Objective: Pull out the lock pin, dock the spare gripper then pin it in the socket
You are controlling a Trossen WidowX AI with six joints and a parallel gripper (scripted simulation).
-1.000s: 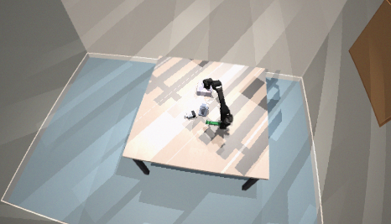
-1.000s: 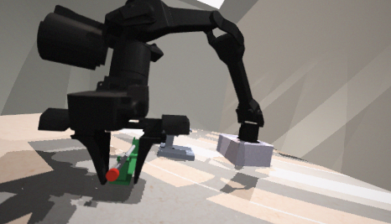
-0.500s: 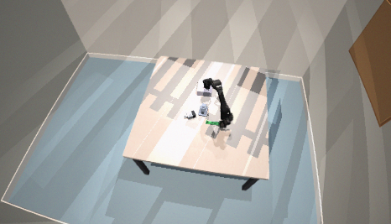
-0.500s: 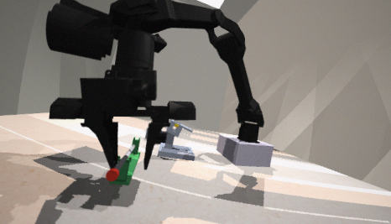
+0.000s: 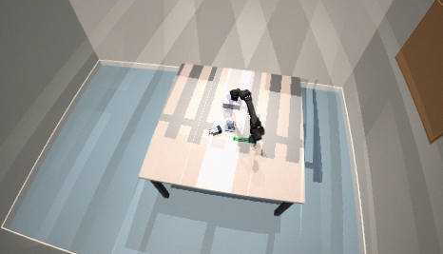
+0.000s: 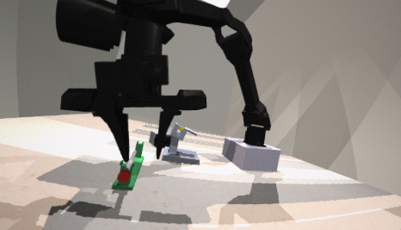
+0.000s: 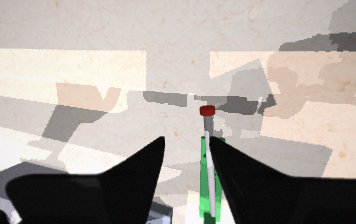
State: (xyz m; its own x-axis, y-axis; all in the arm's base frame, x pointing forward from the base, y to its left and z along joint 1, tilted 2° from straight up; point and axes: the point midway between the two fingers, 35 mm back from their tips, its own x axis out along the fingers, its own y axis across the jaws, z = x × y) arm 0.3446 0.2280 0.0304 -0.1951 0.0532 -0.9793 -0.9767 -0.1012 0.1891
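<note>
The green rack lies 90 mm to the right of my gripper tip, 40 mm below it and 40 mm ahead of it. Round my gripper tip: spare gripper (330 mm to the right, 40 mm below, 20 mm ahead); then mount (210 mm to the right, 60 mm behind, 10 mm below).
</note>
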